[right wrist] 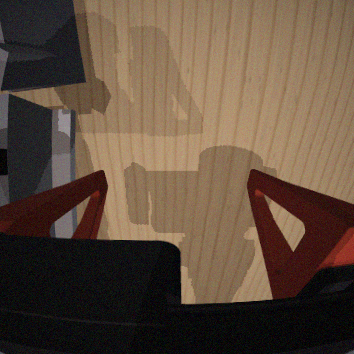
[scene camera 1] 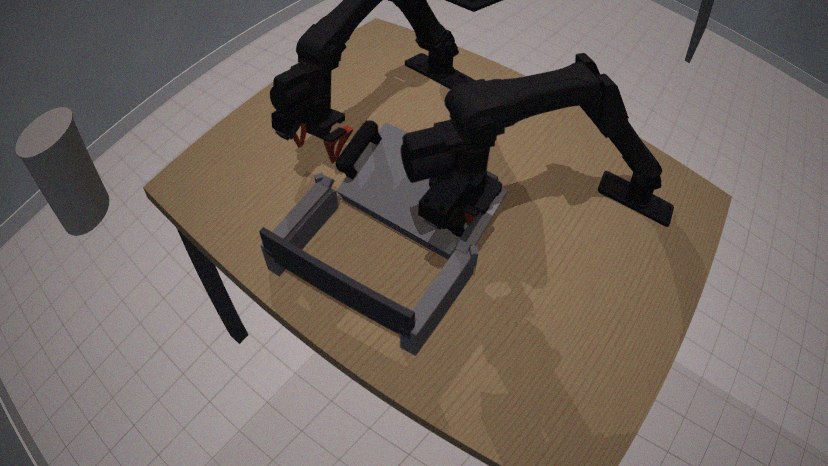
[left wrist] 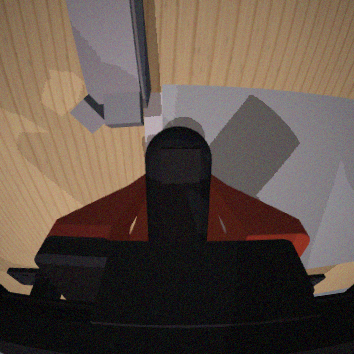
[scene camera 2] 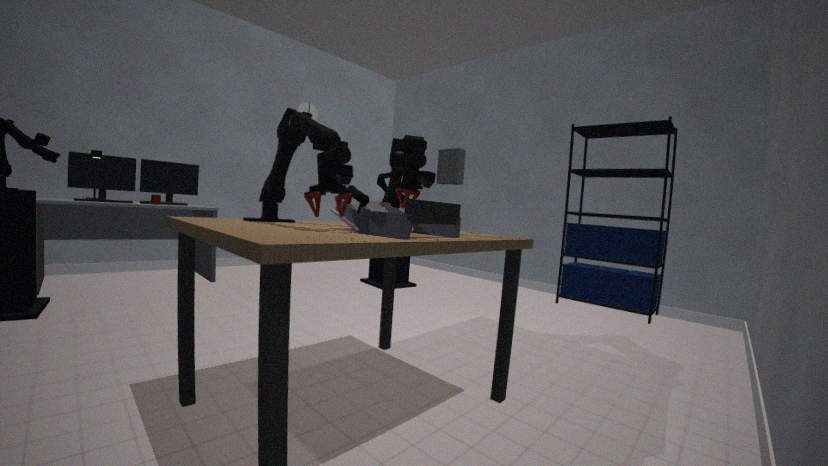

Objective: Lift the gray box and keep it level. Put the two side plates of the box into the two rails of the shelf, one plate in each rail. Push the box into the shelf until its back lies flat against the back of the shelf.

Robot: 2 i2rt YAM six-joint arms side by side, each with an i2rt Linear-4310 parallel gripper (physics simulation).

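Places are measured from the left arm's base along level axes (x back, y down, z right), in millimetres.
Pixels of known places: left gripper, fingertip midpoint: (scene camera 1: pixel 461 218) (left wrist: pixel 177 178); right gripper, fingertip midpoint: (right wrist: pixel 176 177) (scene camera 1: pixel 317 153) (scene camera 2: pixel 329 216); left arm's base, link origin: (scene camera 1: pixel 636 200); right arm's base, link origin: (scene camera 1: pixel 440 73) (scene camera 2: pixel 269 221).
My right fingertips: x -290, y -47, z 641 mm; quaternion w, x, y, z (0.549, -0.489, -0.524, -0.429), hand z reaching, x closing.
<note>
Ahead of a thing's pixels: the offset from my right fingertips to its middle.
The gray box @(dx -3, dy -39, dz -230 mm) (scene camera 1: pixel 385 179) (left wrist: pixel 322 130) is beside the open front of the gray shelf (scene camera 1: pixel 341 283) (scene camera 2: pixel 434 211) (left wrist: pixel 107 40) (right wrist: pixel 45 55), its near edge close to the rail ends. The side plates do not show seated in the rails. A slanted plate shows at its side in scene camera 2. Whether it touches the table is unclear. My left gripper (left wrist: pixel 177 178) (scene camera 2: pixel 406 199) is shut on the box's black handle (left wrist: pixel 178 162). My right gripper (right wrist: pixel 176 177) (scene camera 1: pixel 317 143) (scene camera 2: pixel 329 208) is open and empty, beside the other black handle @(dx -8, dy -78, dz -112 mm) (scene camera 1: pixel 358 149) (scene camera 2: pixel 358 196).
Both arms stand on the wooden table (scene camera 1: pixel 625 324) (scene camera 2: pixel 347 251), behind the box. The shelf's back plate faces the table's near edge in scene camera 1. A gray cylinder (scene camera 1: pixel 63 173) stands on the floor. A black rack (scene camera 2: pixel 622 172) and a monitor desk (scene camera 2: pixel 127 222) stand away from the table.
</note>
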